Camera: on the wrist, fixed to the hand. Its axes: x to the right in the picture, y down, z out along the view.
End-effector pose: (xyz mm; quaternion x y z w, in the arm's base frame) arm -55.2 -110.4 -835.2 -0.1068 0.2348 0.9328 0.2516
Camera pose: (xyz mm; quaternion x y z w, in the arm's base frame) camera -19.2 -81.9 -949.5 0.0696 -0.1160 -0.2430 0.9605
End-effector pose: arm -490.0 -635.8 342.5 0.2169 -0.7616 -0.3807 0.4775
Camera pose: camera -422.2 -732.8 308.3 -0.6428 -0.0552 0.4588 0.6109
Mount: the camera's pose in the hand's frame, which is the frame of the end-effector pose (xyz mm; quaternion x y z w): 17.6 -84.4 -88.0 -0.0690 0.2937 0.9532 0.0197
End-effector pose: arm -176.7 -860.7 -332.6 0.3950 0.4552 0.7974 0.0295
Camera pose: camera -273.0 -866.1 -409.3 -0.2055 0.4139 -0.1913 0.8660
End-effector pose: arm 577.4 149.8 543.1 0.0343 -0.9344 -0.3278 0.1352
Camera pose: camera 582.6 28.0 560.5 -0.8030 0.0112 0.0680 0.5919
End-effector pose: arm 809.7 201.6 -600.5 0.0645 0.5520 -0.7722 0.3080
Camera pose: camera 728.3 290.0 -573.3 0.7330 0.0931 0.3354 0.5845
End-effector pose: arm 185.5 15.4 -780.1 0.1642 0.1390 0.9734 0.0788
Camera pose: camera 148.1 77.5 -879.7 0.1556 0.1978 -0.1521 0.9558
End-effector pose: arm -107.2 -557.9 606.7 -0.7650 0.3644 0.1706 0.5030
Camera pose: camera -43.1 -624.1 688.5 -0.2474 -0.8723 -0.2833 0.3125
